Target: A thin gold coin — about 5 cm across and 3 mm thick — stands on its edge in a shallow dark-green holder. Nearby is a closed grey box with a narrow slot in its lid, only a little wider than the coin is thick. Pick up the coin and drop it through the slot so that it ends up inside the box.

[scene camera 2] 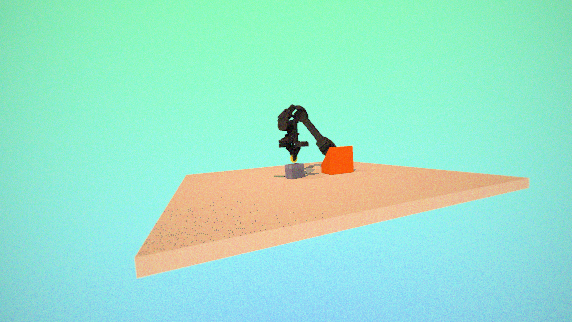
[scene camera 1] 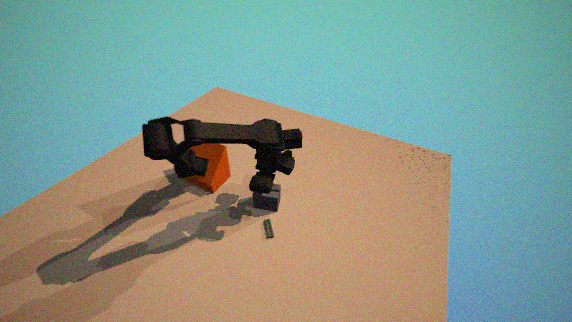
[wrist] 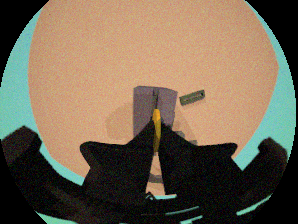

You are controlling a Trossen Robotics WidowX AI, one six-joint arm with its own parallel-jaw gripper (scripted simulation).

Labels:
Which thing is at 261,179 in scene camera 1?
My gripper.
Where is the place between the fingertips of my gripper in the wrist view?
At 154,123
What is my gripper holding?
A gold coin.

